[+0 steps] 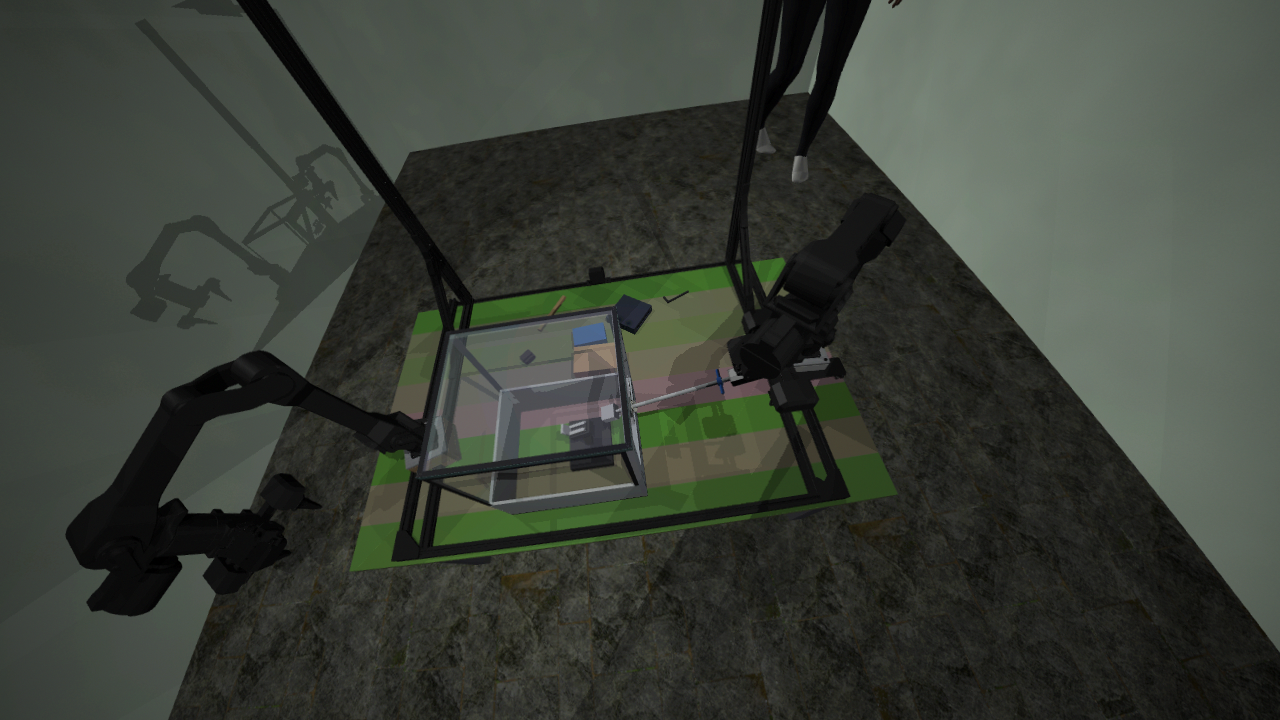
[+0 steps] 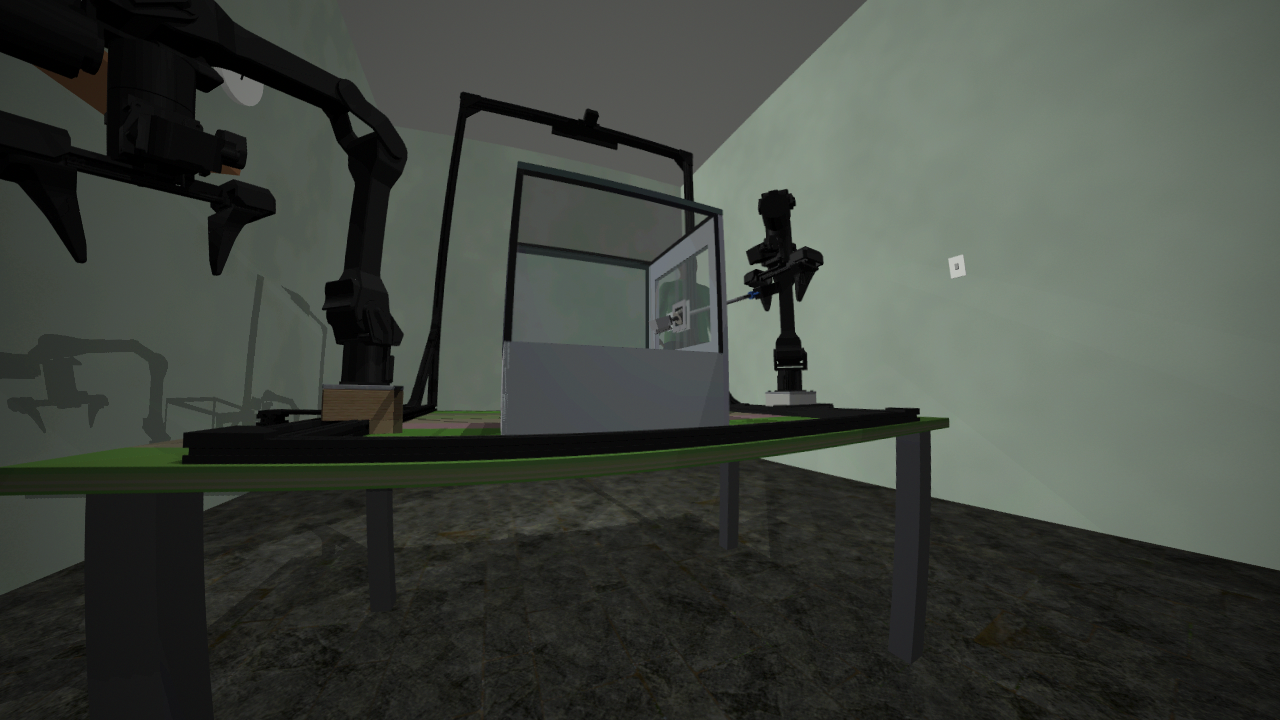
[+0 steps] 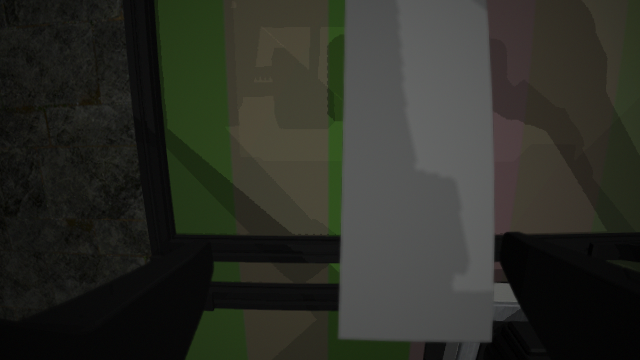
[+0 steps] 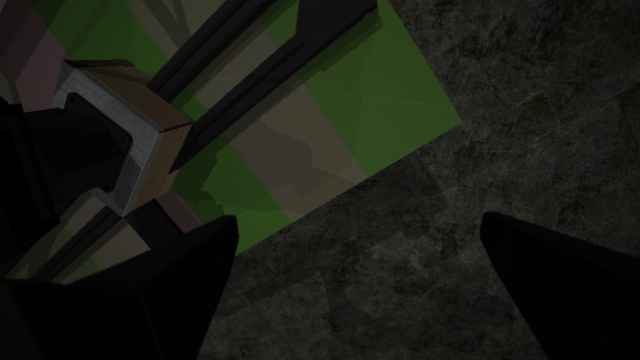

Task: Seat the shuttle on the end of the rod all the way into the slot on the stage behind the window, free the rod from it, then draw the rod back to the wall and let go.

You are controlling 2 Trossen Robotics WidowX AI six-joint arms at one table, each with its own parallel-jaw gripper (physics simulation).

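Places are measured from the left arm's base along level axes (x right, y ahead, z up), in millimetres.
Pixels of known places: left gripper, fingertip midpoint: (image 1: 763, 382) (image 2: 782, 306); right gripper, fingertip midpoint: (image 1: 305, 529) (image 2: 157, 269) (image 4: 359, 225); left arm's base, origin of the base link: (image 2: 790, 391) (image 3: 510, 349); right arm's base, origin of the base link: (image 2: 365, 385) (image 4: 93, 144).
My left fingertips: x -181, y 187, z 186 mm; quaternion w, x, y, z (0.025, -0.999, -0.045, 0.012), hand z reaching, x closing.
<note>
For each thing: its top centre in the pictures, then the offset to it from my left fingertips. "spot": a spot on its surface instead.
- blue collar, surface spot: (image 1: 720, 383) (image 2: 753, 292) spot: dx -6, dy +82, dz +21 mm
- pale shuttle, middle of its top: (image 2: 661, 315) (image 1: 609, 409) dx -8, dy +290, dz -46 mm
- blue block, middle of its top: (image 1: 588, 333) dx +302, dy +373, dz -206 mm
- tan block, middle of its top: (image 1: 596, 357) dx +208, dy +347, dz -186 mm
- dark square pad, middle of its top: (image 1: 628, 311) dx +381, dy +258, dz -219 mm
A thin grey rod (image 1: 680, 395) (image 2: 737, 300) with a blue collar (image 1: 720, 383) (image 2: 749, 295) runs through the window side of the glass box (image 1: 530, 325) (image 2: 616, 196). The pale shuttle (image 1: 607, 412) (image 2: 677, 319) on its inner end sits just inside the window, over the dark stage (image 1: 590, 445). My left gripper (image 1: 743, 370) (image 2: 786, 292) is open at the rod's outer end, with nothing between the fingers. My right gripper (image 4: 359, 225) is open and empty past the table's corner, over the floor.
Inside the box, a blue block (image 1: 589, 333) rests on a tan block (image 1: 595, 360). A dark square pad (image 1: 633, 313) lies behind the box. Black frame rails (image 1: 810, 457) (image 3: 276, 248) and gantry posts (image 1: 745, 215) ring the striped table. A person's legs (image 1: 805, 107) stand at the back.
</note>
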